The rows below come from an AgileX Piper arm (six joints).
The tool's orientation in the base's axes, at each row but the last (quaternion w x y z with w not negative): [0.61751 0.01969 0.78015 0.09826]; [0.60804 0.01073 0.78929 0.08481]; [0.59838 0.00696 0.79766 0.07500]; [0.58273 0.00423 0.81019 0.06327]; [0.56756 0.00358 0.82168 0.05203]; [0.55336 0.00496 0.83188 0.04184]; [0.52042 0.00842 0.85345 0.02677]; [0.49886 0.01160 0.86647 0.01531]
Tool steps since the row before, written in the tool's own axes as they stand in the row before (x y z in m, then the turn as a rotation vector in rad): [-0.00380 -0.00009 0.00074 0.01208 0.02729 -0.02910]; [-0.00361 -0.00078 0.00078 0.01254 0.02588 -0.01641]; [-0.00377 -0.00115 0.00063 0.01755 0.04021 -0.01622]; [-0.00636 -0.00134 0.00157 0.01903 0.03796 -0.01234]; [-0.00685 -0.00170 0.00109 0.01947 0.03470 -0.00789]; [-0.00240 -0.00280 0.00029 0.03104 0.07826 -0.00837]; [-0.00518 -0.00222 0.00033 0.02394 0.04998 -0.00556]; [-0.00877 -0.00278 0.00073 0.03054 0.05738 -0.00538]
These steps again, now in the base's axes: [0.00162 -0.00057 0.00347 -0.03348 0.02483 -0.00040]; [0.00176 -0.00111 0.00315 -0.02128 0.02502 -0.00417]; [0.00176 -0.00145 0.00328 -0.02364 0.03972 -0.00717]; [0.00361 -0.00169 0.00537 -0.02030 0.03798 -0.01002]; [0.00354 -0.00205 0.00585 -0.01613 0.03513 -0.01228]; [0.00130 -0.00290 0.00189 -0.02272 0.07914 -0.01947]; [0.00270 -0.00242 0.00433 -0.01658 0.05071 -0.01599]; [0.00502 -0.00308 0.00711 -0.01971 0.05834 -0.02150]
